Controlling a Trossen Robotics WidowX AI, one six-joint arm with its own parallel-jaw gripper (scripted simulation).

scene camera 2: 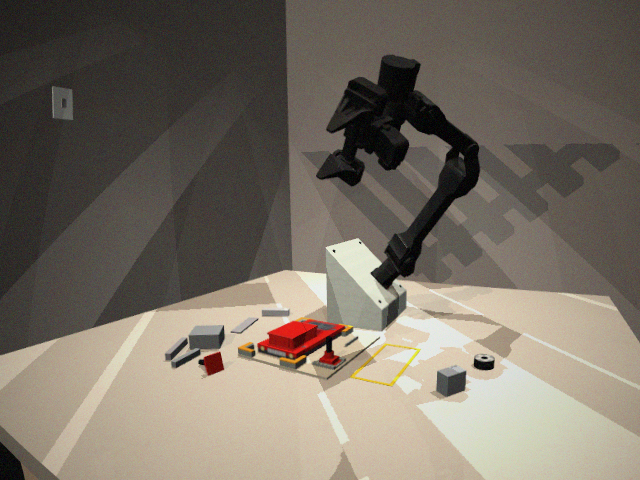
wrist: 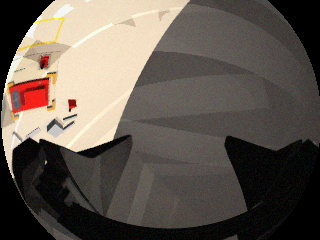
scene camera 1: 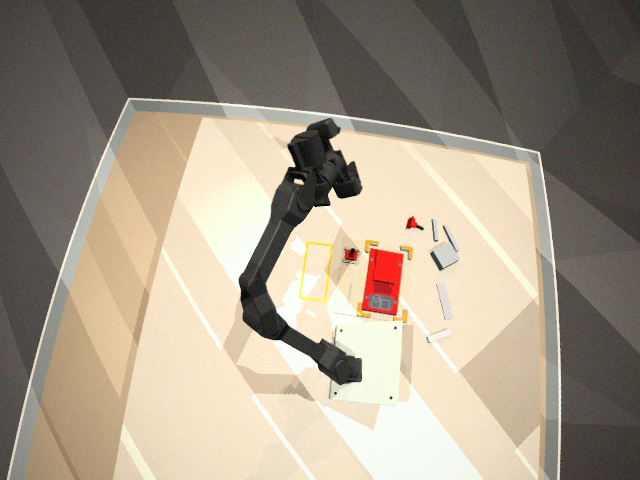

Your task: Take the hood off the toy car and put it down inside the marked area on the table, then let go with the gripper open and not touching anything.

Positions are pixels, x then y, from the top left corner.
Scene:
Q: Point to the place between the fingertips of my gripper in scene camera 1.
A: At 345, 145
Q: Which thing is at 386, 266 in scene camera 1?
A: A red hood.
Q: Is my gripper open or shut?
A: Open.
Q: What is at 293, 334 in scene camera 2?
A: A red hood.

